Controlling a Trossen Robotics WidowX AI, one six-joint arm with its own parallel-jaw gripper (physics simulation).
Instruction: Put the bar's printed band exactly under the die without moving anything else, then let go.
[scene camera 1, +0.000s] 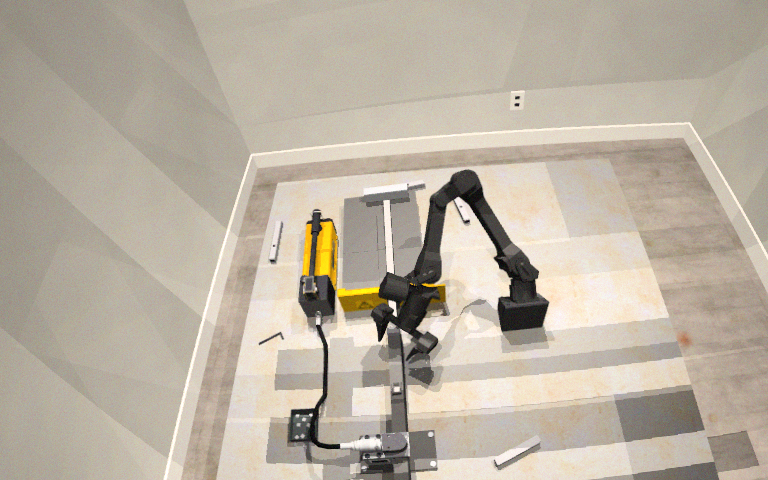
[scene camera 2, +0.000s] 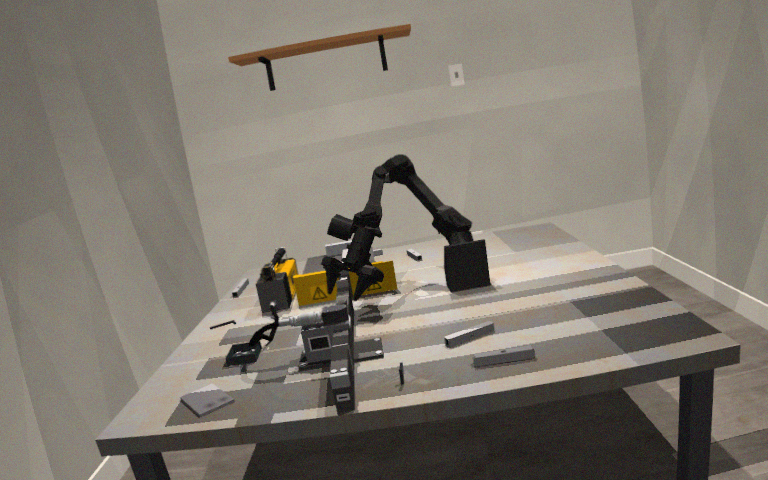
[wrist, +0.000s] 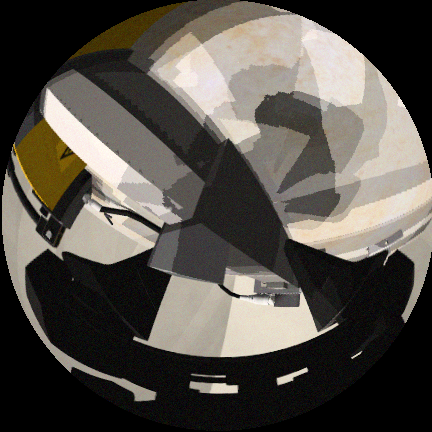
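Seen in the pictures: gripper, fingertip midpoint: (scene camera 1: 392, 350); arm's base, origin of the base link: (scene camera 1: 524, 299) (scene camera 2: 464, 251).
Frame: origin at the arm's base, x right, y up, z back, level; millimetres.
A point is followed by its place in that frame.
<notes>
A long pale bar (scene camera 1: 387, 237) @(z -344, x 332, y -35 mm) (wrist: 90, 127) runs from the back, through the gap in the yellow guard, toward the front. A dark rail (scene camera 1: 398, 416) @(z -389, x -245, y -29 mm) (wrist: 165, 115) @(z -358, x 38, y -77 mm) continues its line to the press. The press head (scene camera 1: 395, 441) @(z -401, x -319, y 15 mm) (scene camera 2: 334, 314) @(z -406, x -338, y 6 mm) (wrist: 287, 300) @(z -399, x -298, y 0 mm) stands near the front with a white hose fitting. The die itself and the printed band cannot be made out. My gripper (scene camera 1: 394, 348) @(z -380, x -55, y -46 mm) (scene camera 2: 343, 294) @(z -380, x -55, y -46 mm) (wrist: 234, 244) @(z -380, x -55, y -46 mm) is open and empty, low over the rail just in front of the guard, one finger on each side. The left fingertip is hidden behind the rail in the wrist view.
The yellow guard (scene camera 1: 357, 300) @(z -462, x 125, y -45 mm) (scene camera 2: 316, 288) @(z -449, x 124, y -58 mm) stands close behind the gripper. A yellow and black pump unit (scene camera 1: 321, 249) @(z -557, x 321, y -20 mm) (scene camera 2: 288, 271) @(z -535, x 268, y -23 mm) is at its left, with a hose to the press. Short loose bars (scene camera 1: 275, 241) @(z -736, x 447, y -85 mm) (scene camera 1: 516, 452) @(z -116, x -377, y -85 mm) (scene camera 2: 504, 356) @(z -83, x -529, y -91 mm), a small dark box (scene camera 2: 243, 353) @(z -655, x -195, y -100 mm) and a hex key (scene camera 2: 223, 324) @(z -748, x 78, y -102 mm) lie around.
</notes>
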